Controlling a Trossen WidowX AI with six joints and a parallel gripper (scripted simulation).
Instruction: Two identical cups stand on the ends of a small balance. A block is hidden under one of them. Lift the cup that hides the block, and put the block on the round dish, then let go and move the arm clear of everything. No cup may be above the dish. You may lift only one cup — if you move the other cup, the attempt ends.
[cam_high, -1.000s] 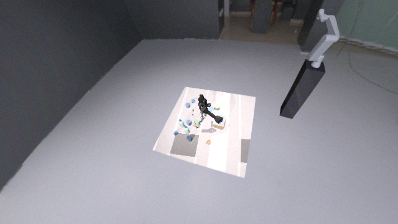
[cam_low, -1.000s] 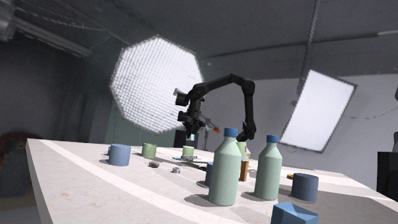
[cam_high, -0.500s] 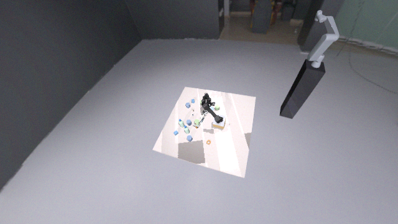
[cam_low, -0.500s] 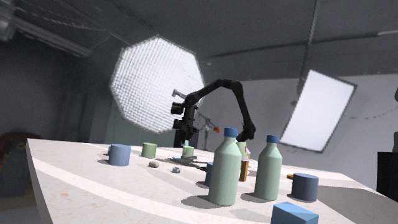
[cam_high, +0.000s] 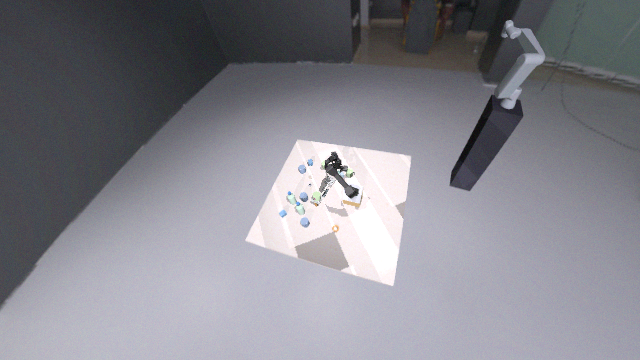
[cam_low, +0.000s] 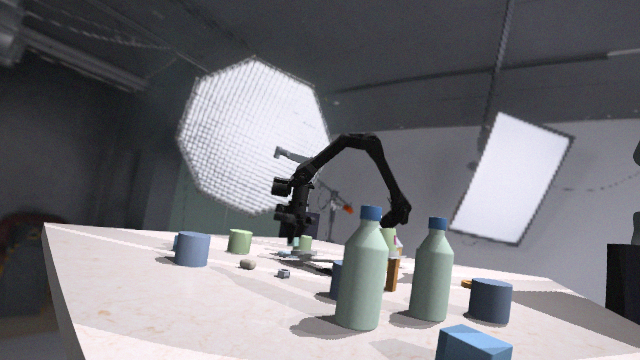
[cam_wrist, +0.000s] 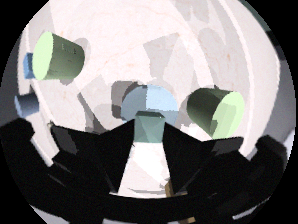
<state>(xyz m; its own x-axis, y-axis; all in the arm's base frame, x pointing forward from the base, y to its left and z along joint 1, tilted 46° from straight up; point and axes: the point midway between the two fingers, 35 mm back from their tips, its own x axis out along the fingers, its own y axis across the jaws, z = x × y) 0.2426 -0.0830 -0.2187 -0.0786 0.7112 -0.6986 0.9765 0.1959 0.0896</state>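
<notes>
Right now the round light blue dish is 40 mm below my gripper tip. The rest, counted from my gripper tip: flat grey balance 60 mm ahead, 240 mm to the left, 20 mm below; pebble 260 mm ahead, 130 mm to the left, 30 mm below; pale teal block 10 mm above.
</notes>
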